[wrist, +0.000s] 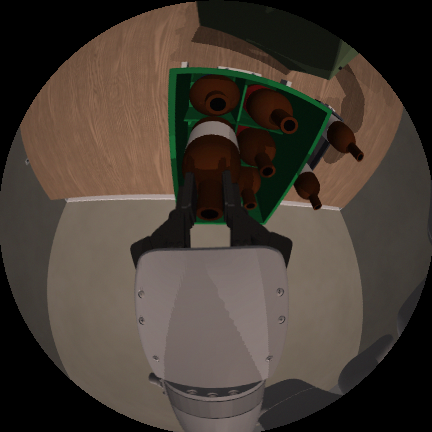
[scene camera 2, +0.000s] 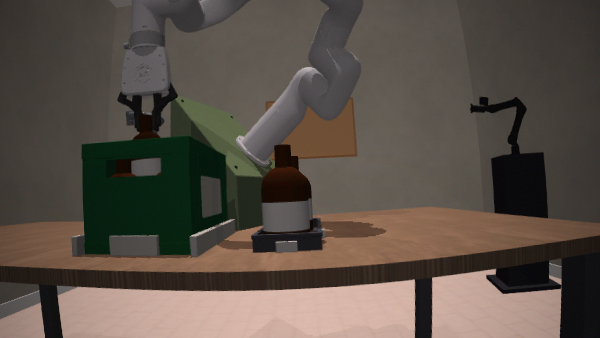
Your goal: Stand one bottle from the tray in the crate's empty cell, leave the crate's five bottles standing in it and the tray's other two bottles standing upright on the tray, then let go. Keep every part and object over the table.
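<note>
My gripper is shut on the neck of a brown bottle with a white label. The bottle is upright, its lower part inside the green crate, its shoulder just above the rim. Its base is hidden. In the wrist view four other bottles stand in the crate; a fifth cannot be made out there. Two bottles stand upright on the dark tray: one in front in the scene view, the other behind it.
Light grey guide strips stand along the crate's foot. A large green slanted block is behind the crate. The tray is beside the crate on the wooden table. The table's front edge runs close before both.
</note>
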